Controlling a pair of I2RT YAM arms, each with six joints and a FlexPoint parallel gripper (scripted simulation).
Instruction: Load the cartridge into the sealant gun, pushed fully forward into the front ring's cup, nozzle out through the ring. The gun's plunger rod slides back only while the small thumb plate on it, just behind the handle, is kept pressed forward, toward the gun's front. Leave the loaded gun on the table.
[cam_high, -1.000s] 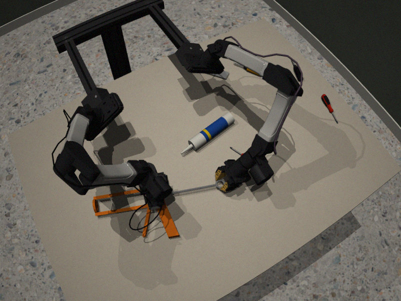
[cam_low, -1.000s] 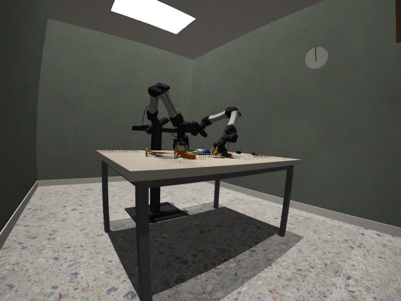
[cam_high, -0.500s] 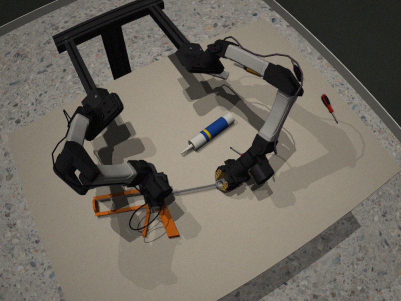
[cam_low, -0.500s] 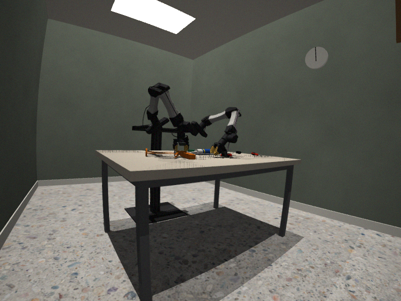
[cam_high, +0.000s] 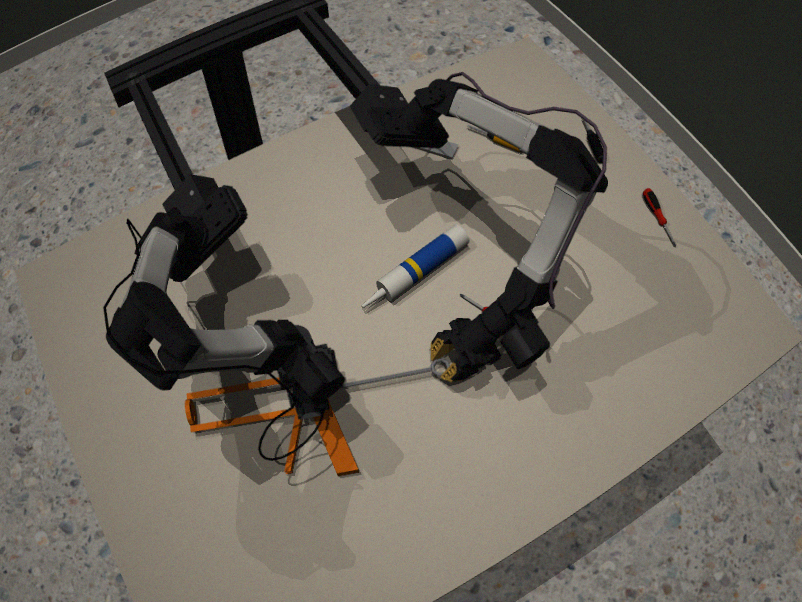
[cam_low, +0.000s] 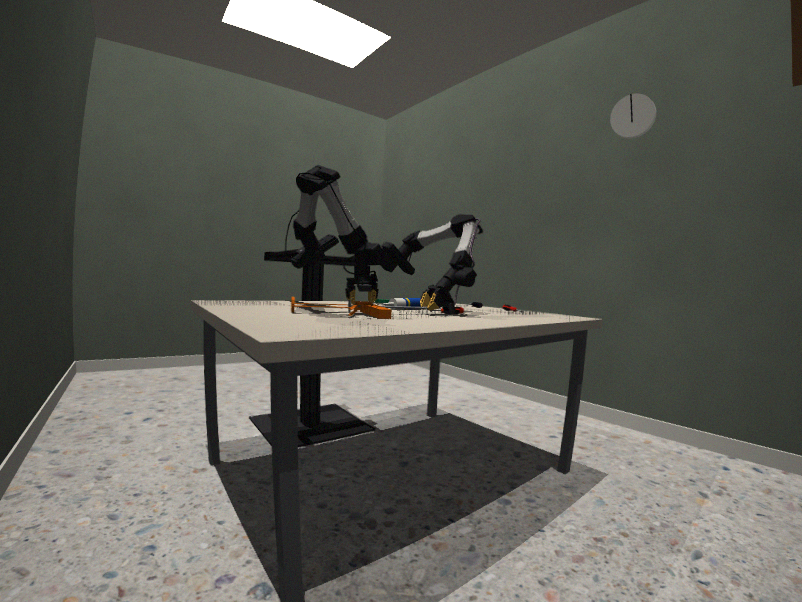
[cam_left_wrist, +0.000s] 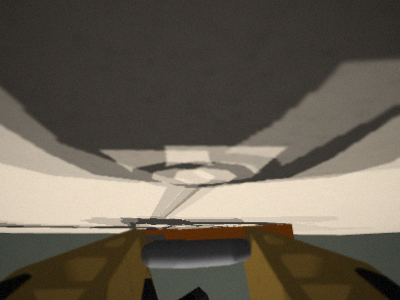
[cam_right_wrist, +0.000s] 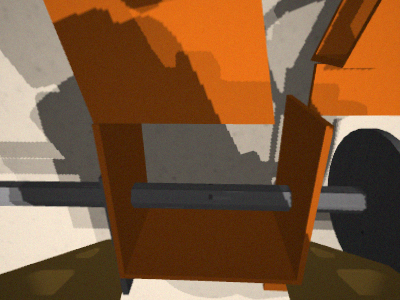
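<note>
Right now my right hand is 2 cm short of the thumb plate, 2 cm to the right of it and 1 cm above it. The rest, counted from my right hand: cartridge: 10 cm behind, 30 cm to the left, 1 cm below; then plunger rod: 6 cm ahead, 9 cm to the left, 1 cm below; then green-handled tool: 42 cm behind, 51 cm to the left, 3 cm below.
</note>
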